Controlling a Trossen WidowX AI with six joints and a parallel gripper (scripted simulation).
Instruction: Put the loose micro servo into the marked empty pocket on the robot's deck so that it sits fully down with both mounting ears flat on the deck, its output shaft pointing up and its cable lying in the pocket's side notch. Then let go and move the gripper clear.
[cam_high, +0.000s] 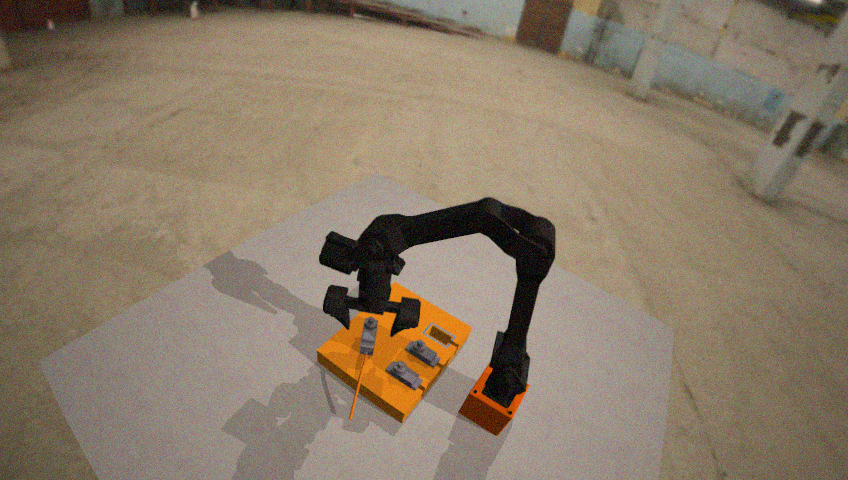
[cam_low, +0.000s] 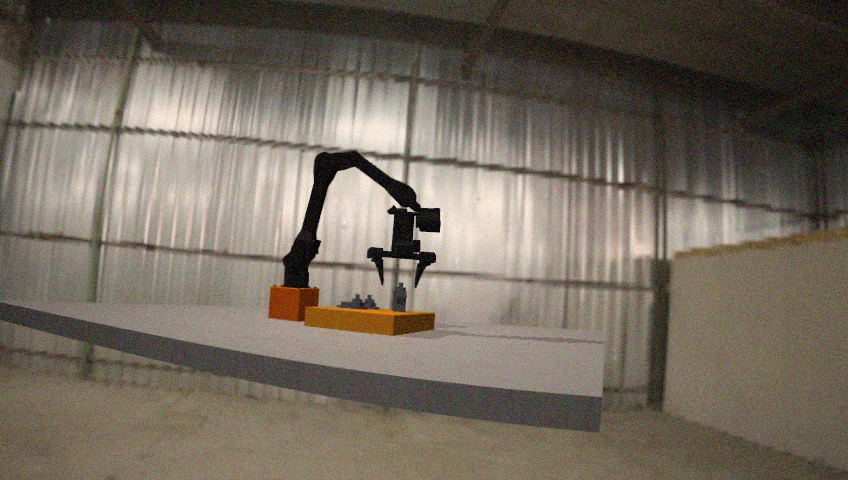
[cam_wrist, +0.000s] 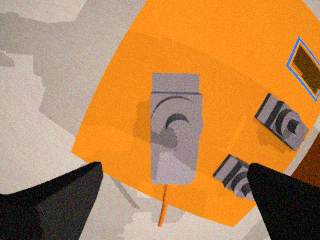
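Now: gripper tip 10 mm short of the orange deck, 70 mm to the left of it and 90 mm above it.
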